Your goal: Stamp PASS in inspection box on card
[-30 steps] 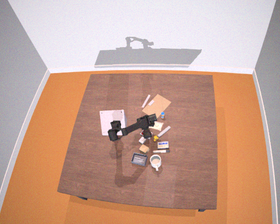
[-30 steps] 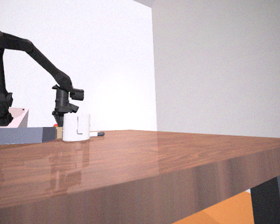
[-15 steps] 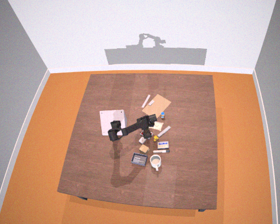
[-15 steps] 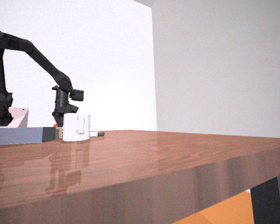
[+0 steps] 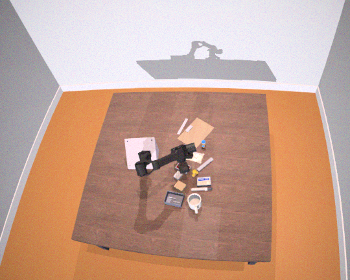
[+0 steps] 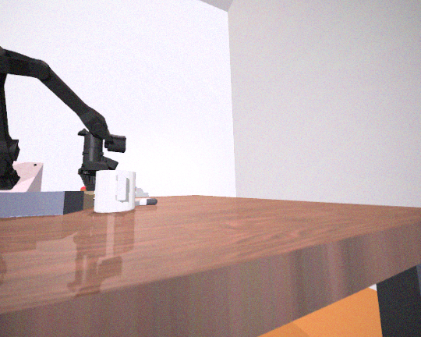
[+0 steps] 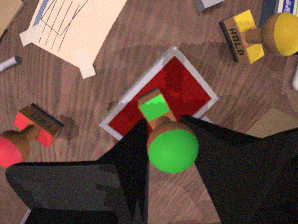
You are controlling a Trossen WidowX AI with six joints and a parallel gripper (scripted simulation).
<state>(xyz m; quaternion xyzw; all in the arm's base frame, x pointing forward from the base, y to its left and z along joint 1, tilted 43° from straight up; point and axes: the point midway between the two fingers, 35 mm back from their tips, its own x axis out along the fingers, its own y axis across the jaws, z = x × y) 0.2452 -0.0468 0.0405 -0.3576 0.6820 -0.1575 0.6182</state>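
Right now the green stamp is right at my gripper tip. Also, from my gripper tip: red stamp (4 cm behind, 11 cm to the left, 2 cm below); then red ink pad (3 cm below); then yellow-knobbed stamp (8 cm ahead, 6 cm to the right, 2 cm below).
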